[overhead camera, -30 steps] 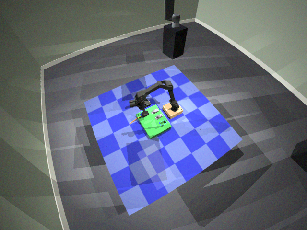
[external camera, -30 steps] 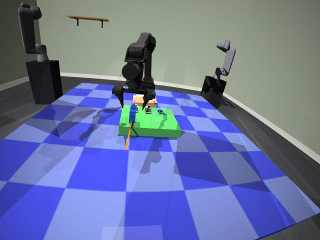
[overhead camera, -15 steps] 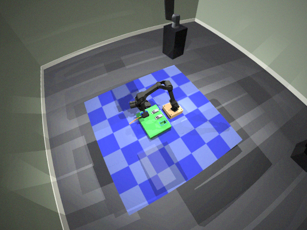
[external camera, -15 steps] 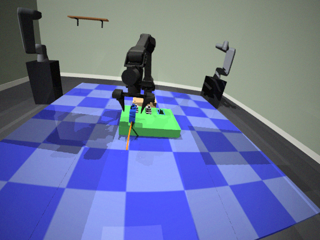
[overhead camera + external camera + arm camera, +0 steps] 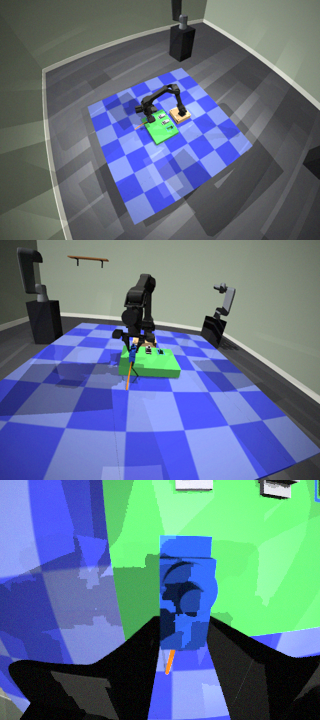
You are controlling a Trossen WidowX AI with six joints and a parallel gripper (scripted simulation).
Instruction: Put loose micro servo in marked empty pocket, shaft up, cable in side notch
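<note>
The green deck lies 1 cm behind my gripper tip, 9 cm to the left of it and 7 cm below it.
</note>
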